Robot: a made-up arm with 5 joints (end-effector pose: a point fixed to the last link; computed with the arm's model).
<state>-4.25 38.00 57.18 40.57 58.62</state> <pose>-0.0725 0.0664 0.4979 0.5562 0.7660 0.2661 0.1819</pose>
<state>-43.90 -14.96 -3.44 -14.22 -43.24</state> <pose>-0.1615 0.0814 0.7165 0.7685 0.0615 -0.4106 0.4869</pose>
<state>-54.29 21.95 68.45 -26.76 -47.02</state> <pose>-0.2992 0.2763 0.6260 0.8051 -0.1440 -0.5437 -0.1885</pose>
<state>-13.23 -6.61 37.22 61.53 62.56</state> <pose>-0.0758 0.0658 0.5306 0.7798 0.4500 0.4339 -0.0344</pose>
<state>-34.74 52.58 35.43 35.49 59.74</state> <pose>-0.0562 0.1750 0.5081 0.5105 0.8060 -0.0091 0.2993</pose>
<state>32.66 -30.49 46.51 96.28 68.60</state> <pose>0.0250 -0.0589 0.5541 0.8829 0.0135 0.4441 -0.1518</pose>
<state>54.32 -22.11 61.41 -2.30 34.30</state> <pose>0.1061 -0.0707 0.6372 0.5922 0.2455 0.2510 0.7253</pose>
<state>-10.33 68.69 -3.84 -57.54 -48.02</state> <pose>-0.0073 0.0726 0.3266 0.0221 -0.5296 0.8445 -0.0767</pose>
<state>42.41 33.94 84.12 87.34 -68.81</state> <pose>0.0962 0.1387 0.6149 0.6950 -0.3054 0.2552 0.5988</pose>
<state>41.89 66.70 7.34 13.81 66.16</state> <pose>-0.0114 0.0409 0.5367 0.1754 -0.6155 -0.2991 -0.7077</pose>
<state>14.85 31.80 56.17 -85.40 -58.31</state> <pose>-0.1740 -0.1415 0.3349 0.3754 0.4206 -0.8259 0.0040</pose>
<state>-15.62 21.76 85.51 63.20 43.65</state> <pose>-0.1036 0.0445 0.5206 0.7030 0.5901 0.2891 -0.2719</pose>
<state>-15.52 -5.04 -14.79 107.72 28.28</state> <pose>-0.0173 0.1997 0.5521 0.8324 -0.1137 0.4920 0.2281</pose>
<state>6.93 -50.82 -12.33 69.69 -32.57</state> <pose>-0.1256 0.2257 0.5796 0.4442 -0.4947 0.2886 0.6889</pose>
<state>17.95 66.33 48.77 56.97 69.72</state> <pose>-0.0636 0.0753 0.4930 0.2749 0.7696 0.4996 0.2875</pose>
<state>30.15 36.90 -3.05 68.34 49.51</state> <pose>-0.0057 0.0641 0.5630 0.4552 0.3279 0.4541 0.6922</pose>
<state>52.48 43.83 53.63 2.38 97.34</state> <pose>-0.0378 -0.0277 0.4938 0.0848 -0.6747 -0.6021 -0.4185</pose>
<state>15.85 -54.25 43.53 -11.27 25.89</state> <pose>-0.0284 0.0132 0.6897 0.7470 0.0802 0.2504 0.6106</pose>
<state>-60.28 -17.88 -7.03 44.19 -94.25</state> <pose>-0.0958 0.3968 0.7308 0.7118 -0.5415 -0.1539 0.4201</pose>
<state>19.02 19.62 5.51 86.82 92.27</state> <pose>-0.0760 0.0305 0.4833 0.5755 0.3879 0.6948 0.1889</pose>
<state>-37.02 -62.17 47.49 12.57 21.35</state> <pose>-0.0534 0.1776 0.6837 0.9502 0.0061 0.3107 0.0234</pose>
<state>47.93 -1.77 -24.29 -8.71 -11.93</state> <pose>0.1324 -0.0050 0.6628 0.0495 -0.4198 -0.0104 -0.9062</pose>
